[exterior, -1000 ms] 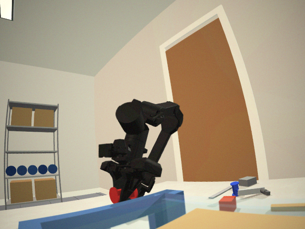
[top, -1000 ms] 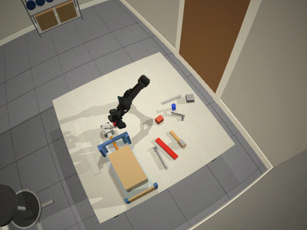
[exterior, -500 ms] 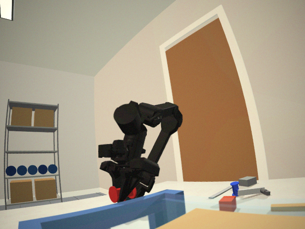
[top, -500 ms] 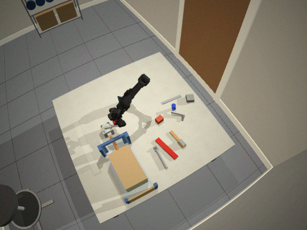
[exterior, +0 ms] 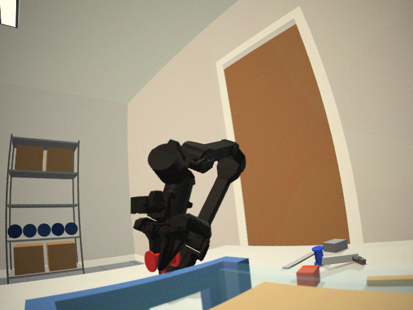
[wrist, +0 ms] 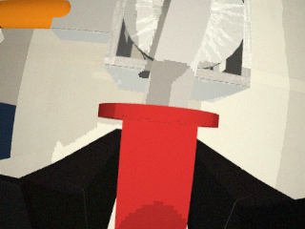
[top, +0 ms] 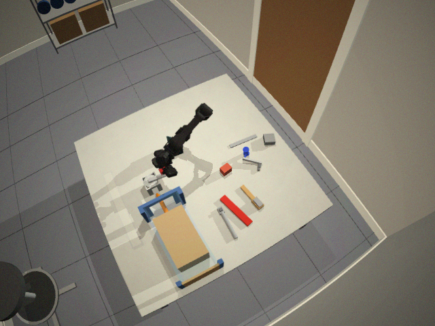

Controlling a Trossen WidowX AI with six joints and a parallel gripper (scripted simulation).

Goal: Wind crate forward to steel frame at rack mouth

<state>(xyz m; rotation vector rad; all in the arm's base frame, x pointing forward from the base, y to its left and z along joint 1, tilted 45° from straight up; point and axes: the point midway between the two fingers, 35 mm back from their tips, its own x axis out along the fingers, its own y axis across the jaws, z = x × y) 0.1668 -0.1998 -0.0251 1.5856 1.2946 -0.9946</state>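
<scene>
Now: gripper tip 10 cm above the winch, 9 cm to the left of it and 3 cm past it. Also, from my gripper tip: red bar (38 cm ahead, 26 cm to the left, 12 cm below); then wooden brush (39 cm to the left, 37 cm ahead, 11 cm below); then red grip (2 cm to the left).
</scene>
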